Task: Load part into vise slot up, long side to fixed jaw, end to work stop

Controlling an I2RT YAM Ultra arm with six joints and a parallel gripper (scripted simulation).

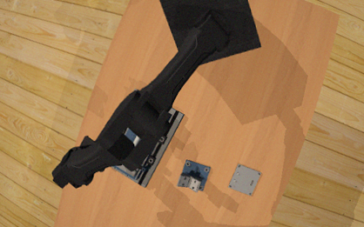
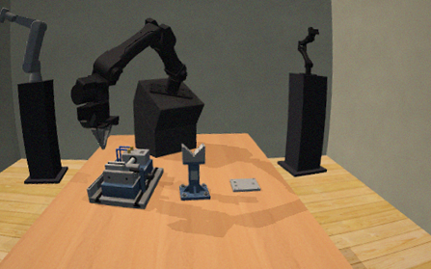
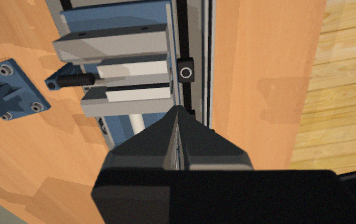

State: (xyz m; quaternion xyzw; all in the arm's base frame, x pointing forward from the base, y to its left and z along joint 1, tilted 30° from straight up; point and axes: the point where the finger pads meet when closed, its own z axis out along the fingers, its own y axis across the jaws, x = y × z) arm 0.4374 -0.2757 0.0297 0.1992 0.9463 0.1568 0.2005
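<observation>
My hand is 2 cm short of the part, 4 cm to the right of it and 6 cm above it. Also, from my hand: black rod 3 cm ahead, 10 cm to the left, 7 cm below; moving jaw 1 cm behind, 6 cm to the left, 8 cm below; fixed jaw 5 cm ahead, 5 cm to the left, 8 cm below.
</observation>
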